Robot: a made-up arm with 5 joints. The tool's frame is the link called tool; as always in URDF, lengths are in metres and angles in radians. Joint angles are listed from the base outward. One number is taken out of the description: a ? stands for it. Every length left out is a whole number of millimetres.
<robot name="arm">
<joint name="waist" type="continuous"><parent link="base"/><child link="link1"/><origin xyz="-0.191 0.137 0.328" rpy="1.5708 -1.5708 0"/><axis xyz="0 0 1"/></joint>
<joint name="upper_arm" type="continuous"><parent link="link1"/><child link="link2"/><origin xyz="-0.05 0.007 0" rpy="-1.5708 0 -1.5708"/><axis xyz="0 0 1"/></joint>
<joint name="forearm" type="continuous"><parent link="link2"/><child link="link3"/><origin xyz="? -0.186 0" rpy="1.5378 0.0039 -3.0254"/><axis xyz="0 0 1"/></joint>
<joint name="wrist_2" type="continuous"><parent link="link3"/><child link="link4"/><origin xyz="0.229 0.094 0" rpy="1.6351 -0.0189 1.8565"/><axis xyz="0 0 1"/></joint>
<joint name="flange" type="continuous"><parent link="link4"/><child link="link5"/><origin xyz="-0.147 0.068 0" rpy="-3.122 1.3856 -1.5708"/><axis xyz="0 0 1"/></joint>
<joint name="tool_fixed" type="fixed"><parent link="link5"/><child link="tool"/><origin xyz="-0.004 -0.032 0" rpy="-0.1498 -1.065 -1.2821"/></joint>
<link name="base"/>
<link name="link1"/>
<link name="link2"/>
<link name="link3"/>
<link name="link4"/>
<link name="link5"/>
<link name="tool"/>
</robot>
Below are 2 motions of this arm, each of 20 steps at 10 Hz.
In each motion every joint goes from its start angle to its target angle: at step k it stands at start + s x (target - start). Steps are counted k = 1, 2, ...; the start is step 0. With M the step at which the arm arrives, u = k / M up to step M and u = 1 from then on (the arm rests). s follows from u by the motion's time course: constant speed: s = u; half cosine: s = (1 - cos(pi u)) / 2; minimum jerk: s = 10 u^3 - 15 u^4 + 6 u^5.
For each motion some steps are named. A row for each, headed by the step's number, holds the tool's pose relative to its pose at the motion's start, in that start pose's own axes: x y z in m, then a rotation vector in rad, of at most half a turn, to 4 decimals.
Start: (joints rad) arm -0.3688 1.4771 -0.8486 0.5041 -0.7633
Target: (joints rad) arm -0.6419 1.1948 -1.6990 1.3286 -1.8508
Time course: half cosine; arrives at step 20
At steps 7, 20:
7: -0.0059 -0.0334 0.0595 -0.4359 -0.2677 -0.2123
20: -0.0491 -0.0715 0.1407 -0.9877 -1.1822 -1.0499

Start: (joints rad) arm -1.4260 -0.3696 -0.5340 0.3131 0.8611
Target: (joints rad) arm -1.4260 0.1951 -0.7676 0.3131 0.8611
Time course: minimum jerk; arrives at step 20
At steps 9, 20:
9: 0.0106 0.0590 -0.0223 -0.0472 -0.0962 -0.2210
20: 0.0558 0.1349 -0.0464 -0.0907 -0.2097 -0.5577

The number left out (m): 0.079
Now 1 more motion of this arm.
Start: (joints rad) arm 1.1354 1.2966 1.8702 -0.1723 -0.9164
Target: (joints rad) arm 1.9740 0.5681 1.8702 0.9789 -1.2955
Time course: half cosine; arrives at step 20
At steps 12, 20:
12: -0.0805 -0.1266 0.1341 -0.4868 -0.1740 -0.1556
20: -0.0975 -0.1711 0.2458 -0.7623 -0.3571 -0.2465

